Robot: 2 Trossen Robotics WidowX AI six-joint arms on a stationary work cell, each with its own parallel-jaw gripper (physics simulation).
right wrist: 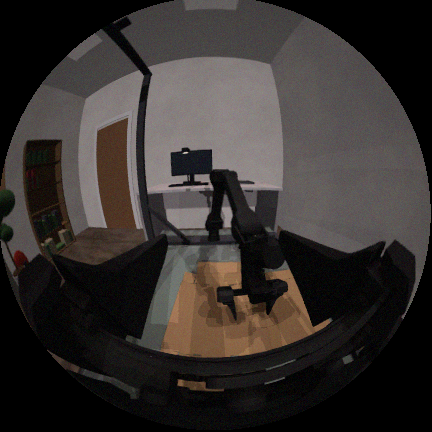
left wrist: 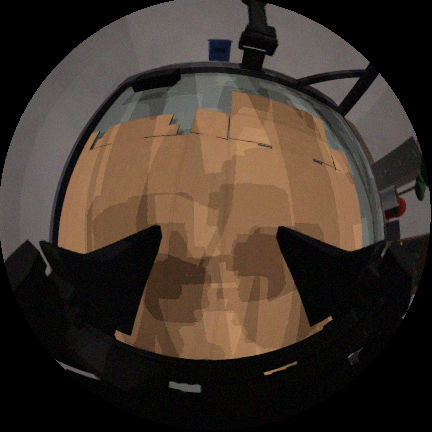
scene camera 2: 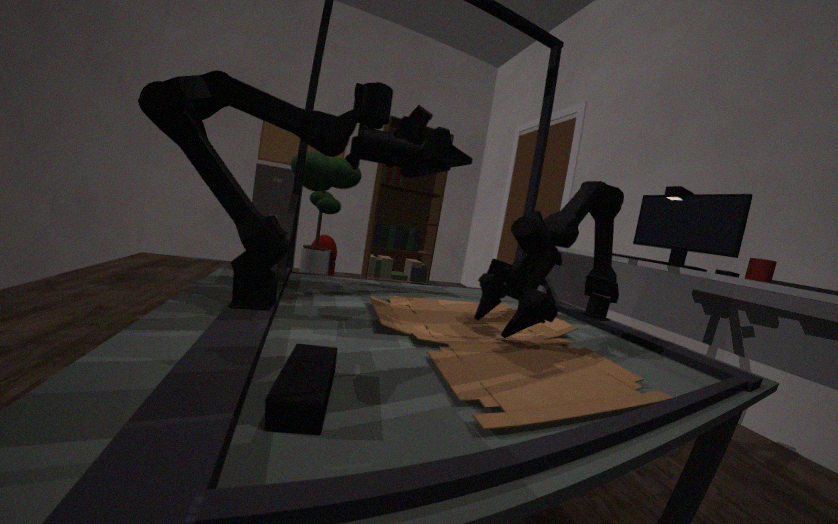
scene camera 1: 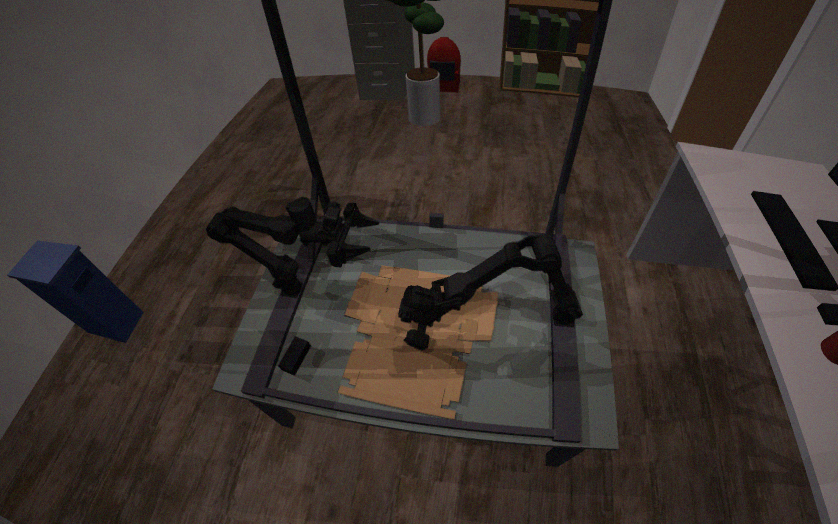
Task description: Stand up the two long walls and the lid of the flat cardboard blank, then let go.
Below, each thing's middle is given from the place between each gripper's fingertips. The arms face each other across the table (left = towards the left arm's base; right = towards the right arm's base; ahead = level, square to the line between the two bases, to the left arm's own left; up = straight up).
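Scene:
My left gripper is 140 mm short of the black block point(scene camera 2: 297, 402) and 330 mm to the left of it, and it's 10 mm above it.
With my right gripper, I'm 250 mm to the left of the black block, 230 mm short of it and 320 mm above it.

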